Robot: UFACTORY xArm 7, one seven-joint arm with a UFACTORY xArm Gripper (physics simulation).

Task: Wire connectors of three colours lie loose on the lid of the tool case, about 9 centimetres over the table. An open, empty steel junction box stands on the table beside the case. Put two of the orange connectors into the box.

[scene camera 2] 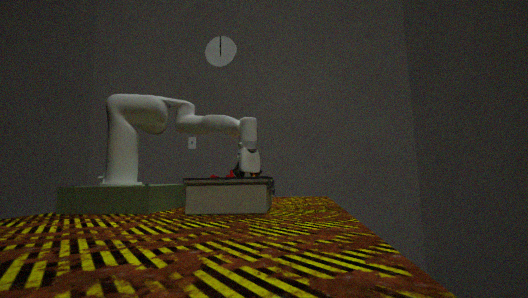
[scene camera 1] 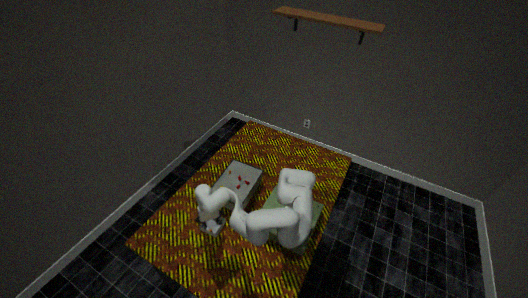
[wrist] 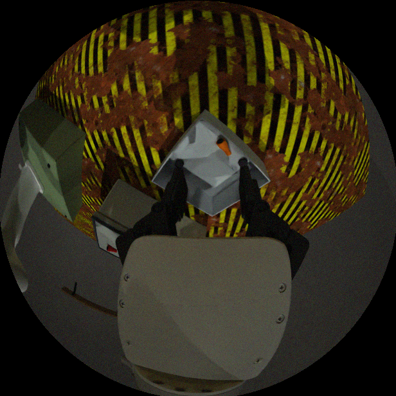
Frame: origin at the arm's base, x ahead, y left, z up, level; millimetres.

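Seen in the pictures: gripper, between the fingertips: [scene camera 1: 211,223]; arm's base, origin of its link: [scene camera 2: 121,185].
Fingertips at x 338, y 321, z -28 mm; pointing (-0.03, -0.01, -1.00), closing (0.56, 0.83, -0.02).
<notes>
Pixels of each thing's top centre, then the offset from my fingertips to it.
- steel junction box, centre of its top: [scene camera 1: 212,222] 8 mm ahead, 12 mm right, 13 mm down
- tool case, centre of its top: [scene camera 2: 236,177] [scene camera 1: 236,180] 60 mm ahead, 283 mm right, 44 mm up
The steel junction box [scene camera 1: 214,230] [wrist: 212,200] stands on the table beside the tool case [scene camera 1: 250,172] [scene camera 2: 225,199] [wrist: 129,202]. An orange connector [wrist: 223,146] is inside the box, near one wall. My gripper [wrist: 211,177] is open and empty, with its fingertips low over the box and apart from that connector. Another orange connector [scene camera 1: 230,172] [scene camera 2: 253,175] lies on the case lid. Several red connectors [scene camera 1: 239,178] [scene camera 2: 230,174] [wrist: 111,248] are also on the lid. The arm hides part of the lid in scene camera 1.
The green base block [scene camera 1: 316,209] [scene camera 2: 105,200] [wrist: 67,150] carries the arm, next to the case. The case rises beside the box. A wooden shelf [scene camera 1: 330,20] is on the wall, away from the arm.
</notes>
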